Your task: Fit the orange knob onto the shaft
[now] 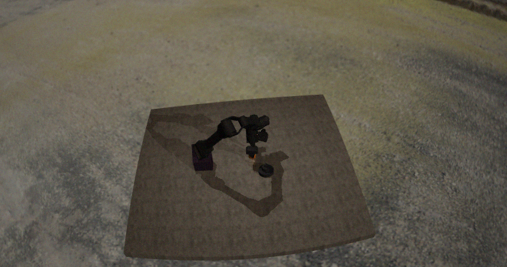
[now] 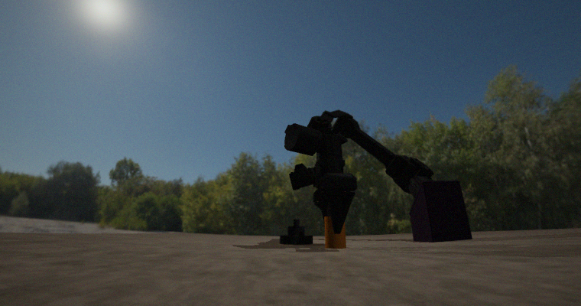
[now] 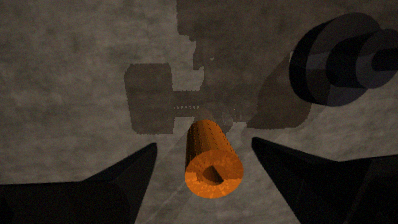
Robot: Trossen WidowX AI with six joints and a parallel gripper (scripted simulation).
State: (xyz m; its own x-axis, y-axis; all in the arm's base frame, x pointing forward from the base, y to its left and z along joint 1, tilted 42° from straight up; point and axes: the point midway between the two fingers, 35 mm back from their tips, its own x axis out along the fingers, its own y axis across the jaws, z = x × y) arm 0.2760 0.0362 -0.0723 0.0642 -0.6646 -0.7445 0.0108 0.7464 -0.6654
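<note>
Right now the orange knob is right at my gripper tip. Round my gripper tip: dark round pedestal 7 cm ahead, 13 cm to the right.
</note>
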